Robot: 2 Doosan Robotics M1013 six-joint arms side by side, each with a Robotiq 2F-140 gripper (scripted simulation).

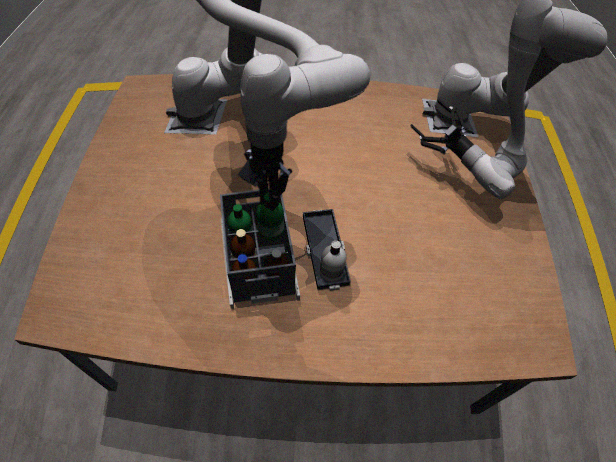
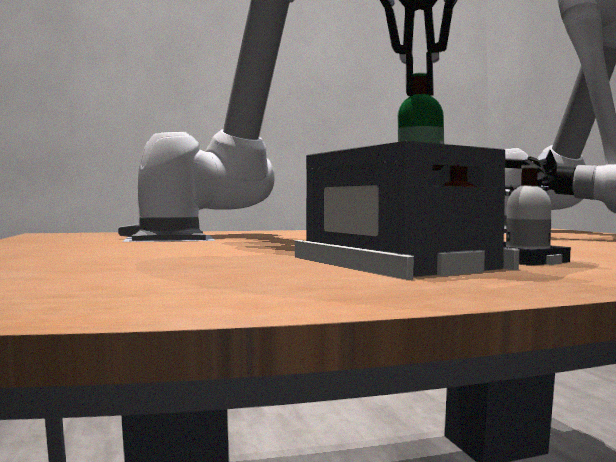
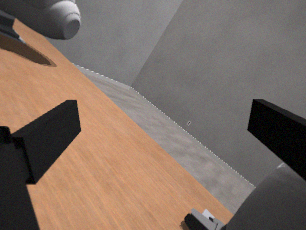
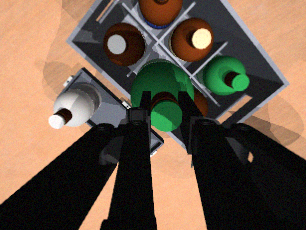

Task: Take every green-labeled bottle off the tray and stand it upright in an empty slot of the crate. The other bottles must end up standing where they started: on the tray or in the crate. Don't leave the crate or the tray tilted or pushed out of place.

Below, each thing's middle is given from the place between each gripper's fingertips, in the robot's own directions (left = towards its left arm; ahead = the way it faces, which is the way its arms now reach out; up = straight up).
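Scene:
The crate (image 2: pixel 386 197) is 10 mm ahead of my right hand, 40 mm to the right of it and 220 mm below it. Counting from that same right hand, I find the white bottle (image 4: pixel 74 107) 60 mm ahead, 180 mm to the left and 220 mm below, while the tray (image 1: pixel 321 228) is 30 mm behind, 170 mm to the left and 290 mm below.
From my left hand, the crate is 610 mm to the right, 500 mm ahead and 90 mm below, and the bottle is 550 mm ahead, 390 mm to the right and 90 mm below. As for the tray, my left hand is 160 mm above it, 470 mm short of it and 400 mm to the left of it.

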